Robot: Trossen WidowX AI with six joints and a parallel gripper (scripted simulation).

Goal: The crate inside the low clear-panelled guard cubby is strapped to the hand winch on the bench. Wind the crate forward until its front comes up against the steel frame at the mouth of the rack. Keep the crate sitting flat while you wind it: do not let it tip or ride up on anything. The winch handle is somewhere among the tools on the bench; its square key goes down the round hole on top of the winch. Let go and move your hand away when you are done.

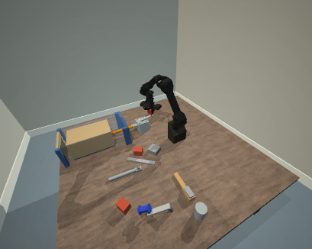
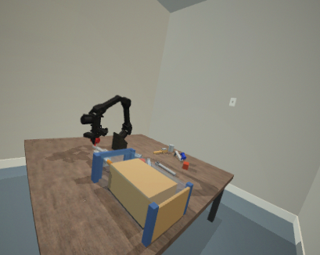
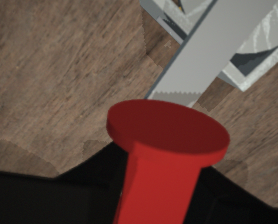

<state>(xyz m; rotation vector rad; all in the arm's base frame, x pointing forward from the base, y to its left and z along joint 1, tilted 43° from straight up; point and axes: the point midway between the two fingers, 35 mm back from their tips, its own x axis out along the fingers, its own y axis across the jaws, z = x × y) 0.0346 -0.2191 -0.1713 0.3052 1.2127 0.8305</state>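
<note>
Now: gripper tip 4 cm short of the red-gripped winch handle and 1 cm above it. Also, from my gripper tip: blue frame (26 cm ahead, 2 cm to the right, 1 cm below); red handle knob (2 cm above); grey winch (8 cm below, 8 cm ahead, 1 cm to the right).
</note>
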